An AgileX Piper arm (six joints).
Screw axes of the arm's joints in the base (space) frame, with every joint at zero. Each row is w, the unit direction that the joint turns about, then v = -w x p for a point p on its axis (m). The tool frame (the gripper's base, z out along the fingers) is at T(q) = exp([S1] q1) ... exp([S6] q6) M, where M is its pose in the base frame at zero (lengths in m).
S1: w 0 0 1 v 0 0 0
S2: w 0 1 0 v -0.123 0 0
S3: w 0 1 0 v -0.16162 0 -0.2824
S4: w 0.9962 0 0.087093 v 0 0.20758 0
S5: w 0 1 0 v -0.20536 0 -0.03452
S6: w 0.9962 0 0.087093 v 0 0.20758 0
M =
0.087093 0 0.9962 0.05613
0 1 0 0
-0.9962 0 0.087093 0.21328
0 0 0 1
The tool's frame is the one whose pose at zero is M.
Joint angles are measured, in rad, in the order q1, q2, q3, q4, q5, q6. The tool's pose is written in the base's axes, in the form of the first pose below.
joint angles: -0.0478, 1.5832, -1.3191, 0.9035, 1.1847, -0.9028
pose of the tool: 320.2 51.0 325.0 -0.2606 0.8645 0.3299 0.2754
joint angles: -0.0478, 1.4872, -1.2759, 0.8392, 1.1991, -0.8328
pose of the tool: 294.9 49.0 338.1 -0.2543 0.8756 0.3092 0.2703
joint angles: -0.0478, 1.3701, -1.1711, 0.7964, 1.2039, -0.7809
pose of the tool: 261.6 48.3 338.6 -0.2419 0.8865 0.2976 0.2590
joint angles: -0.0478, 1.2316, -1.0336, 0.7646, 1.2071, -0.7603
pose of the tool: 222.0 48.3 331.7 -0.2388 0.8932 0.2874 0.2501
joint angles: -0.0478, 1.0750, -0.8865, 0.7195, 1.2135, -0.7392
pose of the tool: 179.0 47.7 319.3 -0.2393 0.9005 0.2708 0.2418
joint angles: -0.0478, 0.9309, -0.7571, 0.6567, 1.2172, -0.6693
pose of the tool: 141.9 45.4 302.7 -0.2198 0.9147 0.2505 0.2284
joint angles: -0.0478, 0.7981, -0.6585, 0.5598, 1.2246, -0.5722
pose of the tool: 111.2 40.2 286.9 -0.1936 0.9324 0.2150 0.2166
